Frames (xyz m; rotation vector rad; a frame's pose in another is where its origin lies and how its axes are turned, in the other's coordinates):
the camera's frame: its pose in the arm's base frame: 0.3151 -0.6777 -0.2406 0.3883 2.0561 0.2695
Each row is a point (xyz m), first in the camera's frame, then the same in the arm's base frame.
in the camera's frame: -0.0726 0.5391 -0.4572
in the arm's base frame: 0.0372 -0.2211 0.2276
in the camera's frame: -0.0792 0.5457 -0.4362
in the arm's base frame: 0.0596 -0.2169 0.2249
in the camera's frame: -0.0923 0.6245 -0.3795
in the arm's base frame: 0.1278 -0.1474 0.2350
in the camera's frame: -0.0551 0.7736 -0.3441
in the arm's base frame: 0.1657 0.0057 0.2396
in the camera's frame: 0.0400 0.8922 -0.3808
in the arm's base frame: 0.1089 0.1504 0.2224
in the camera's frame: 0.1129 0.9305 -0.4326
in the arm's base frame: 0.0363 0.2120 0.2026
